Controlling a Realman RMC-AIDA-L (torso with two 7-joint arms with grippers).
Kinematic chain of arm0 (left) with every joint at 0, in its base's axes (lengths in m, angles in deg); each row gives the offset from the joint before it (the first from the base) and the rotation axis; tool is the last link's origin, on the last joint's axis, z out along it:
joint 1: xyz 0 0 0.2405 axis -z
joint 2: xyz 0 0 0 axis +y
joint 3: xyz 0 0 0.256 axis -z
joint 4: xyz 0 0 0 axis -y
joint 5: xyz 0 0 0.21 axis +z
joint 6: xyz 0 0 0 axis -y
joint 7: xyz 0 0 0.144 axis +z
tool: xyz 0 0 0
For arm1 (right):
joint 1: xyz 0 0 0.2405 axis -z
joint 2: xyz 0 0 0 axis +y
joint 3: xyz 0 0 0.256 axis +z
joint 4: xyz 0 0 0 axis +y
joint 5: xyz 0 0 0.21 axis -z
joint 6: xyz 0 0 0 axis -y
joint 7: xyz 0 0 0.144 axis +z
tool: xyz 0 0 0
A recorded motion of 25 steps. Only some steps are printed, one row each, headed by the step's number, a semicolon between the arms.
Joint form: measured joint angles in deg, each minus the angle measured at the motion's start. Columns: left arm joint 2, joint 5, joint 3, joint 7, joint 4, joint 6, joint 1; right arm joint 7, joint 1, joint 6, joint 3, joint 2, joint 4, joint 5.
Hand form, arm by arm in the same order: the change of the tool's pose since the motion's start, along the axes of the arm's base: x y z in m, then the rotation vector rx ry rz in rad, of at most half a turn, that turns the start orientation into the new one. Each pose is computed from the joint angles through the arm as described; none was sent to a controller.
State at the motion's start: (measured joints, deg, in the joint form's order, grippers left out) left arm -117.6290 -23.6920 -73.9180 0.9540 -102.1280 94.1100 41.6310; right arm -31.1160 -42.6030 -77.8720 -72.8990 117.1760 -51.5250 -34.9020
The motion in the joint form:
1: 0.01 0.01 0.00 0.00 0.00 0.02 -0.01; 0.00 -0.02 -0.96 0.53 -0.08 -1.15 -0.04
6: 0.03 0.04 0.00 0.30 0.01 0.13 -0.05; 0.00 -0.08 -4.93 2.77 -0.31 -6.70 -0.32
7: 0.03 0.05 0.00 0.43 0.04 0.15 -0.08; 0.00 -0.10 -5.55 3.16 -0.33 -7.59 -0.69
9: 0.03 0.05 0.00 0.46 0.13 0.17 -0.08; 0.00 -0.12 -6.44 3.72 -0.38 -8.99 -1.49
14: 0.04 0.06 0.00 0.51 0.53 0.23 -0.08; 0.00 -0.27 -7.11 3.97 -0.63 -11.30 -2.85
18: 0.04 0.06 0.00 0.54 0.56 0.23 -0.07; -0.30 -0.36 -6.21 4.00 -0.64 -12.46 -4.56
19: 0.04 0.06 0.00 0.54 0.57 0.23 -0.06; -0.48 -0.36 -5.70 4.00 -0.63 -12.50 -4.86
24: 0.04 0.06 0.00 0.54 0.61 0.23 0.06; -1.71 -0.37 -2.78 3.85 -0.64 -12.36 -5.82
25: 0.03 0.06 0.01 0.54 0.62 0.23 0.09; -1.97 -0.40 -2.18 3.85 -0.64 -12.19 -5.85
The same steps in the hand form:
1: -0.0001 0.0000 0.0001 0.0000 0.0004 0.0004; -0.0037 0.0010 0.0037 0.0021 0.0058 0.0065
6: -0.0007 -0.0002 0.0001 -0.0026 0.0049 -0.0012; -0.0216 0.0050 0.0208 0.0180 0.0317 0.0449
7: -0.0011 -0.0002 0.0000 -0.0037 0.0065 -0.0016; -0.0252 0.0055 0.0233 0.0205 0.0416 0.0514
9: -0.0014 -0.0002 -0.0002 -0.0049 0.0071 -0.0004; -0.0313 0.0061 0.0271 0.0251 0.0599 0.0627
14: -0.0029 0.0002 -0.0010 -0.0093 0.0088 0.0056; -0.0424 0.0087 0.0333 0.0385 0.0824 0.0949
18: -0.0029 0.0002 -0.0011 -0.0098 0.0092 0.0055; -0.0515 0.0120 0.0352 0.0585 0.1128 0.1257
19: -0.0029 0.0002 -0.0011 -0.0099 0.0092 0.0054; -0.0526 0.0132 0.0353 0.0654 0.1184 0.1326
24: -0.0022 0.0004 -0.0012 -0.0102 0.0093 0.0039; -0.0561 0.0195 0.0355 0.1015 0.1333 0.1698
25: -0.0021 0.0005 -0.0012 -0.0103 0.0091 0.0036; -0.0561 0.0208 0.0355 0.1084 0.1336 0.1754

